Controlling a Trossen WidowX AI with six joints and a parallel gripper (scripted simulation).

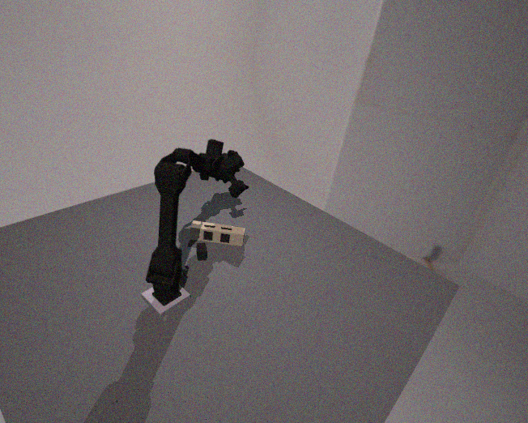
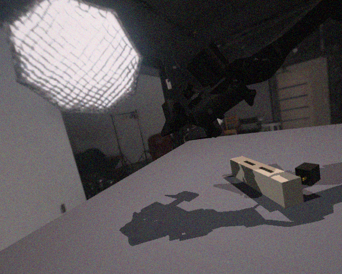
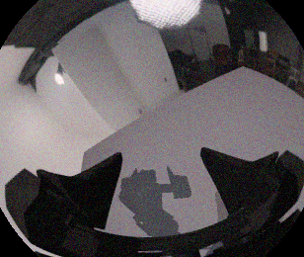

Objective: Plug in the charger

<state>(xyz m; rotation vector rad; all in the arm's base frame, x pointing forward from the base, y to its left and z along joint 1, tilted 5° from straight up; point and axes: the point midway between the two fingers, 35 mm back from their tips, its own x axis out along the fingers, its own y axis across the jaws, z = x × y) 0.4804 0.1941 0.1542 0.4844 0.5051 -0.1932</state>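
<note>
My gripper tip is 29 cm past the two-prong charger, 10 cm to the left of it and 15 cm above it.
</note>
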